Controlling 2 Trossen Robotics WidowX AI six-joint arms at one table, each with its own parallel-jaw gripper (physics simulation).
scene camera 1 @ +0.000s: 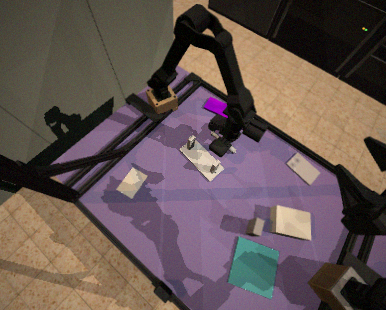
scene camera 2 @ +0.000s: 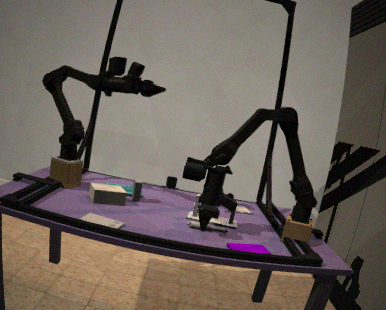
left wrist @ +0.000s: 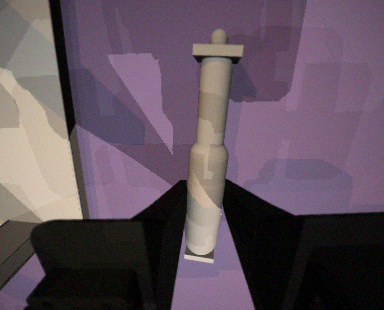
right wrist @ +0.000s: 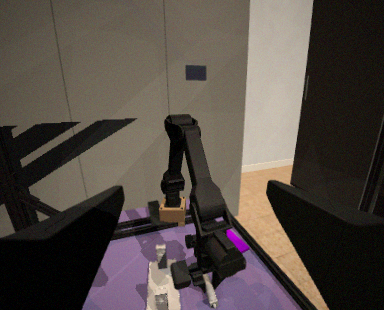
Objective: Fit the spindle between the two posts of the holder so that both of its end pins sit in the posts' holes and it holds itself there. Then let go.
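Frame: origin at the left arm's base, x right, y back, z down, level; centimetres.
Seen in the pictures: left gripper, fingertip midpoint: (scene camera 1: 225,145) (scene camera 2: 202,229) (left wrist: 203,185) (right wrist: 208,290); right gripper, fingertip midpoint: (scene camera 1: 352,150) (scene camera 2: 161,88) (right wrist: 196,189); left arm's base, link origin: (scene camera 1: 161,93) (scene camera 2: 300,220) (right wrist: 173,202); right arm's base, link origin: (scene camera 1: 355,294) (scene camera 2: 67,158).
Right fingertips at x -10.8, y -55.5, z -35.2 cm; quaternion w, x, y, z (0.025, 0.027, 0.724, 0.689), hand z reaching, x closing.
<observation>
Offsets run from my right fingertips to a thing's top centre.
The white spindle {dz +40.8, dx -2.1, dy +26.1 cm} (scene camera 1: 232,149) (scene camera 2: 218,229) (left wrist: 207,165) (right wrist: 211,292) is between the fingers of my left gripper (scene camera 1: 224,142) (scene camera 2: 204,224) (left wrist: 203,185), which is shut on its thicker part. The spindle is low at the table, beside the holder; whether it touches the table I cannot tell. One end pin and a square collar show at its far end in the left wrist view; the other pin is hidden. The white holder {dz +42.2, dx +9.7, dy +24.4 cm} (scene camera 1: 202,162) (scene camera 2: 227,223) (right wrist: 162,280) stands flat with two upright posts, nothing between them. My right gripper (scene camera 2: 164,90) is open and empty, high above the table.
A magenta plate {dz +42.1, dx -10.8, dy +42.1 cm} (scene camera 1: 215,105) (scene camera 2: 248,248) lies near the left arm's base. A pale plate {dz +42.5, dx -24.8, dy -0.2 cm} (scene camera 1: 303,168), a cream block {dz +38.1, dx -3.8, dy -12.5 cm} (scene camera 1: 291,223), a small upright block {dz +35.4, dx +8.6, dy -6.8 cm} (scene camera 1: 255,226), a teal sheet {dz +42.1, dx +15.1, dy -16.7 cm} (scene camera 1: 253,269) and another pale piece {dz +42.8, dx +37.4, dy +29.2 cm} (scene camera 1: 132,183) lie about the table. Dark rails edge the table.
</observation>
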